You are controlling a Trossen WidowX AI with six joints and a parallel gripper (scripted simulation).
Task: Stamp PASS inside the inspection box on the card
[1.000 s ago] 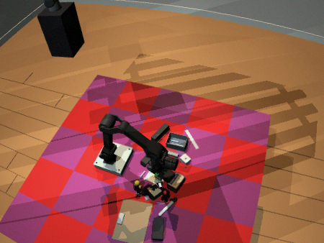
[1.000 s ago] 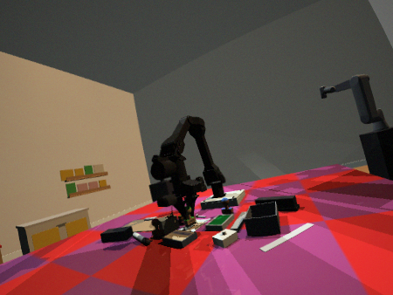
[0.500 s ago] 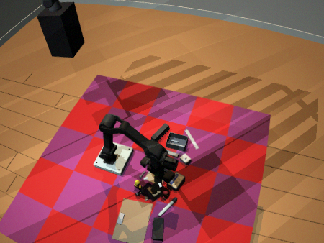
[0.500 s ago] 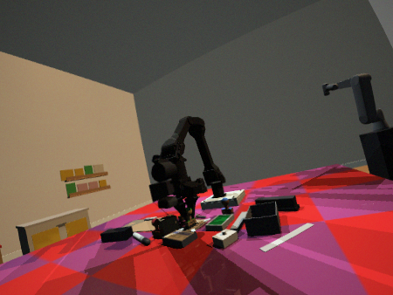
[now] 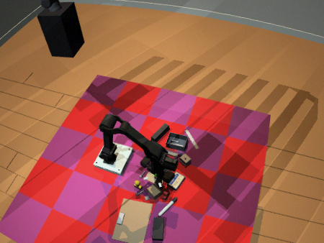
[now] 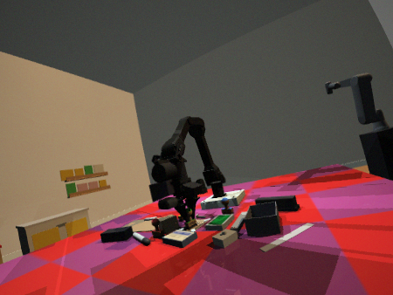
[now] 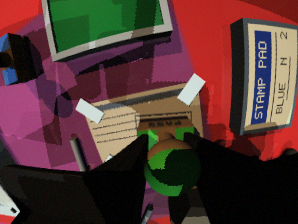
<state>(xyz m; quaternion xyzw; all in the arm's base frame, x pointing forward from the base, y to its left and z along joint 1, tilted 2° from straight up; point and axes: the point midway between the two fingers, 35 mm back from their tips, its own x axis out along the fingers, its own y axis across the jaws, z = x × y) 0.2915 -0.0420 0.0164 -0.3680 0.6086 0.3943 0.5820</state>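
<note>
Now: gripper tip right at the green-knobbed stamp. Also, from my gripper tip: labelled tin 10 cm ahead, 1 cm below; white card 2 cm behind, 3 cm below; cardboard box 9 cm to the right.
</note>
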